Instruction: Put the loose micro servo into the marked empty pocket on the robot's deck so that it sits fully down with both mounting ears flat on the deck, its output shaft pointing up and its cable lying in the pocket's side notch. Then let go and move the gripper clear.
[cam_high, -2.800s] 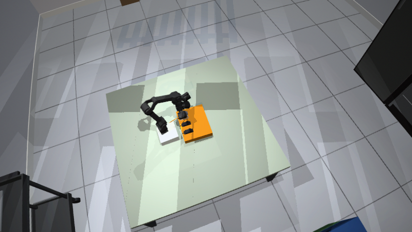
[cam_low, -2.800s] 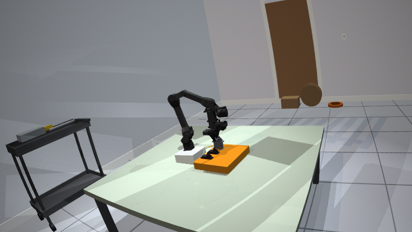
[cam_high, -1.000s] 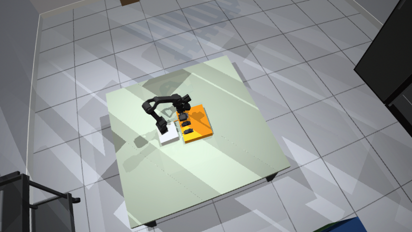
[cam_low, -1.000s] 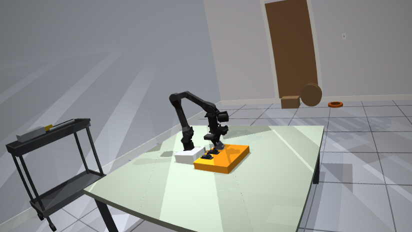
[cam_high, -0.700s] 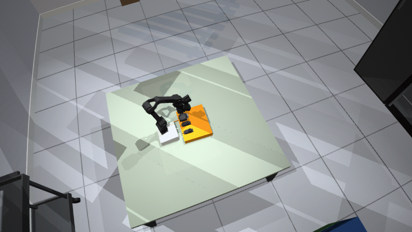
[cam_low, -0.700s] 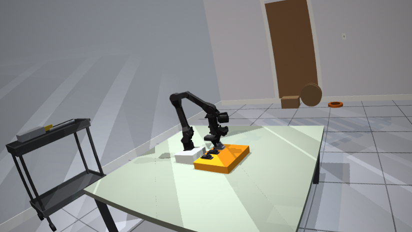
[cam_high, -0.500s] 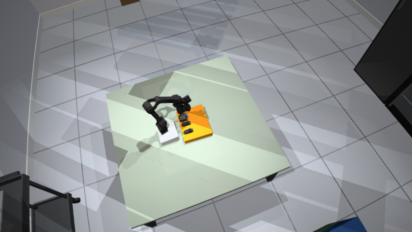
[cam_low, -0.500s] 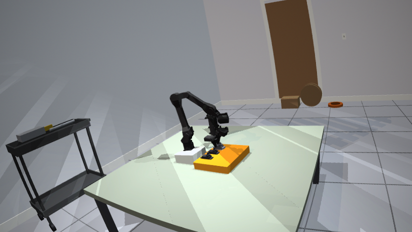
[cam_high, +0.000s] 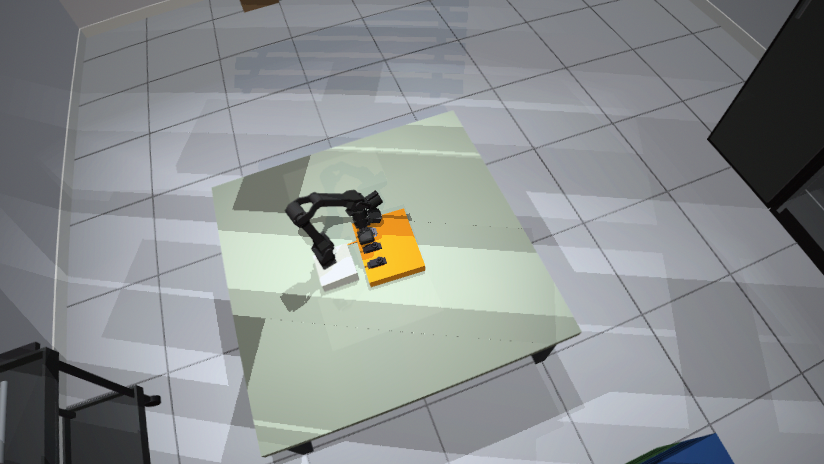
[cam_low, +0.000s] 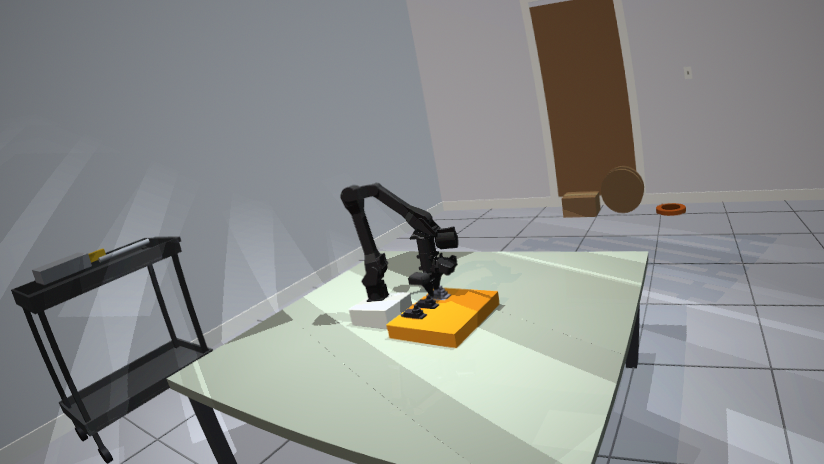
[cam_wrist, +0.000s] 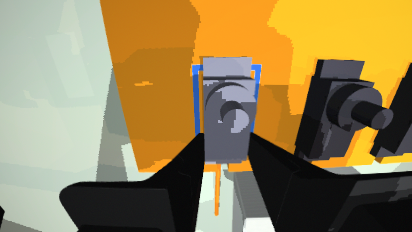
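Now: gripper tip 100 mm short of the orange deck, 100 mm to the left of it and 30 mm above it.
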